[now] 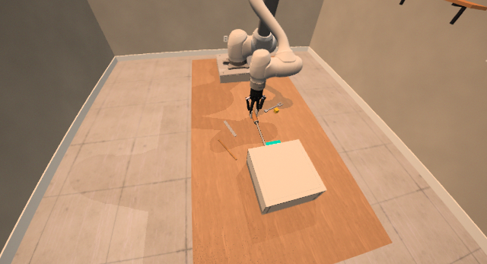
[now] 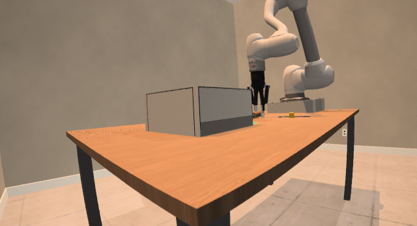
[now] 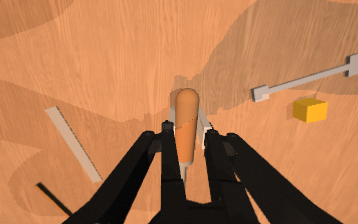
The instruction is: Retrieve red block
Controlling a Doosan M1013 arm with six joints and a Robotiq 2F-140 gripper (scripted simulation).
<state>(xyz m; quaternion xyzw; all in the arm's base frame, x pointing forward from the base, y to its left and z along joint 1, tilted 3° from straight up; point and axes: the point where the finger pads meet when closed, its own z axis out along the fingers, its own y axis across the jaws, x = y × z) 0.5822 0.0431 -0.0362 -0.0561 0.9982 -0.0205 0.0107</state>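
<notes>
Right now my hand is 40 mm past the yellow cube, 170 mm to the right of it and 30 mm above it. Round my hand: flat grey strip (90 mm ahead, 170 mm to the right, 40 mm below); grey forked wrench (80 mm behind, 170 mm to the left, 30 mm below); screwdriver (130 mm ahead, 50 mm to the left, 20 mm below).
</notes>
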